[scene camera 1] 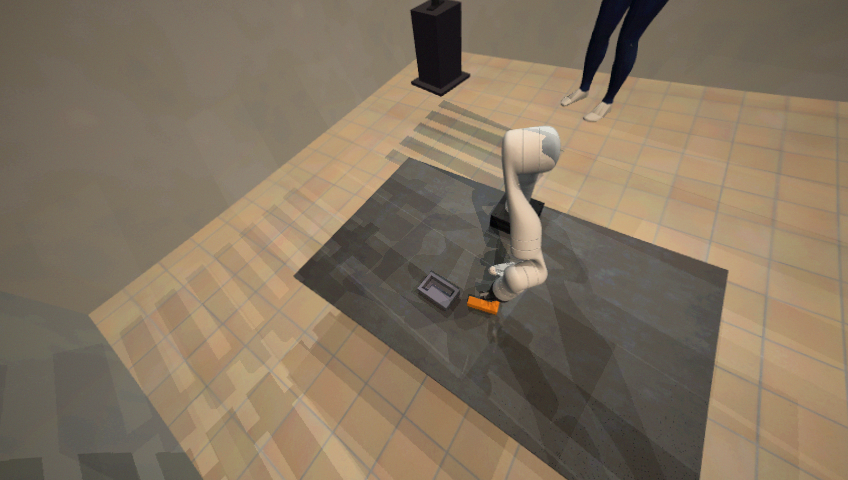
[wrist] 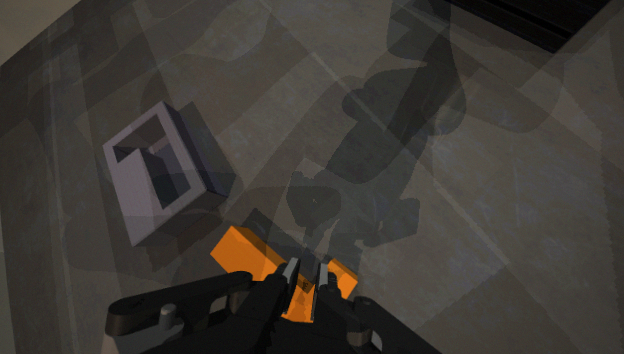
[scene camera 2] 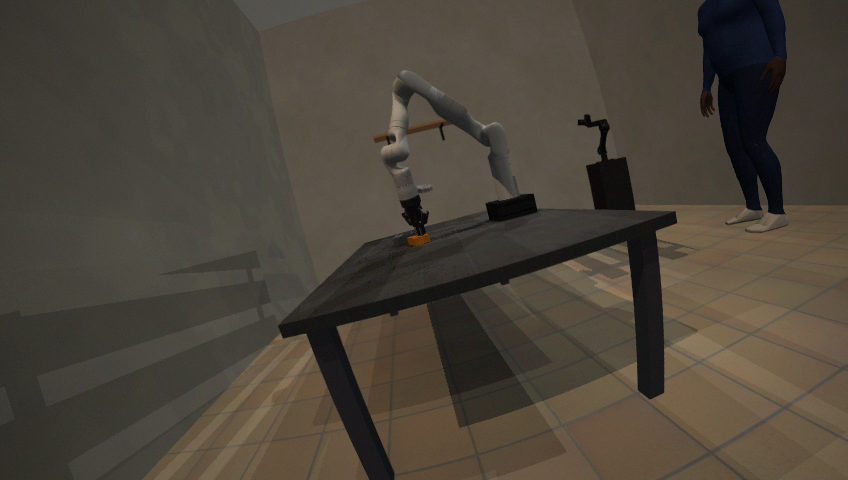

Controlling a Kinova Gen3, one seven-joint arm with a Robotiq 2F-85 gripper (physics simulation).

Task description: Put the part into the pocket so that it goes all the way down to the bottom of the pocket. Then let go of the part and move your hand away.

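Note:
The orange L-shaped part lies on the dark table top, its long arm towards the upper left in the wrist view. My gripper is down at the part, its fingers close together on it near the L's corner, with orange showing between the pads. How deep the fingers reach is hard to see. The grey block with the L-shaped pocket stands apart from the part, at the left in the wrist view and in scene camera 1. The pocket has no part in it.
The dark table carries the arm's black base, which also shows at the upper right in the wrist view. A black pedestal and a standing person are beyond the table.

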